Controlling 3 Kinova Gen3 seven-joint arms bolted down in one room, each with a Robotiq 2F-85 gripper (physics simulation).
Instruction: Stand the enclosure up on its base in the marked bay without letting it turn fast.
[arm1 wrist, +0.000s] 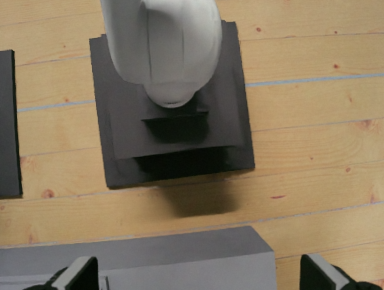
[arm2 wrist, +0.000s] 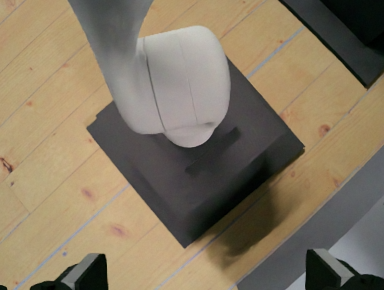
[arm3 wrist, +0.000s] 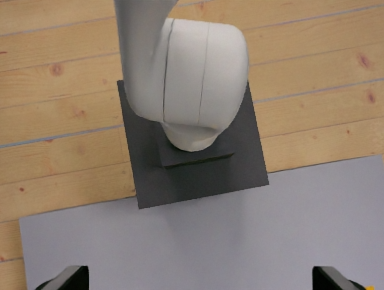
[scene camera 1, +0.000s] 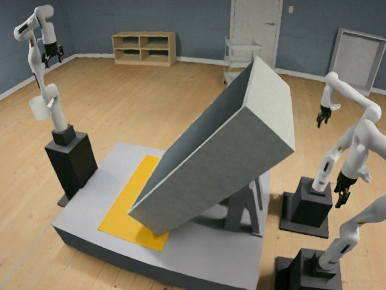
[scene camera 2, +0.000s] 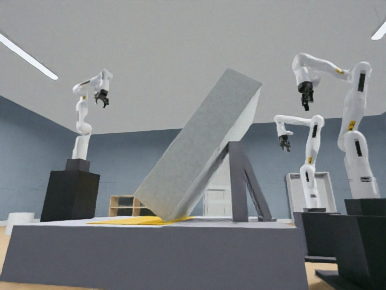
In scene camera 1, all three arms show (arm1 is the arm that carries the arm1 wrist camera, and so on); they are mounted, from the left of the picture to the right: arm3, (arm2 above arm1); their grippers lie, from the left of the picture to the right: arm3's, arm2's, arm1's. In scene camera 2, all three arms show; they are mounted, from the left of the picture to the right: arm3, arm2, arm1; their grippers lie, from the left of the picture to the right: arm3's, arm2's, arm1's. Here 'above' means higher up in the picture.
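The enclosure (scene camera 1: 225, 150) (scene camera 2: 200, 145) is a large grey open box. It is tilted steeply, its lower end at the yellow marked bay (scene camera 1: 120, 210) (scene camera 2: 112, 220) and its raised part over a dark grey support (scene camera 1: 234, 214) (scene camera 2: 238, 185). In scene camera 1 its open side faces up and left. Arm1's gripper (arm1 wrist: 200, 272) (scene camera 1: 341, 192) (scene camera 2: 306, 100) is open, right of the enclosure and apart from it. Arm2's gripper (arm2 wrist: 206, 272) (scene camera 1: 323, 118) (scene camera 2: 285, 144) is open, also apart on the right. Arm3's gripper (arm3 wrist: 201, 279) (scene camera 1: 52, 53) (scene camera 2: 103, 100) is open, far to the left.
A low grey platform (scene camera 1: 210, 265) (scene camera 2: 150, 255) (arm1 wrist: 175, 277) (arm3 wrist: 125, 240) carries the bay and support. Black arm pedestals stand beside it. A wooden shelf (scene camera 1: 144, 48) and a pale cart (scene camera 1: 242, 46) stand behind; a white cylinder (scene camera 1: 39, 108) stands behind arm3.
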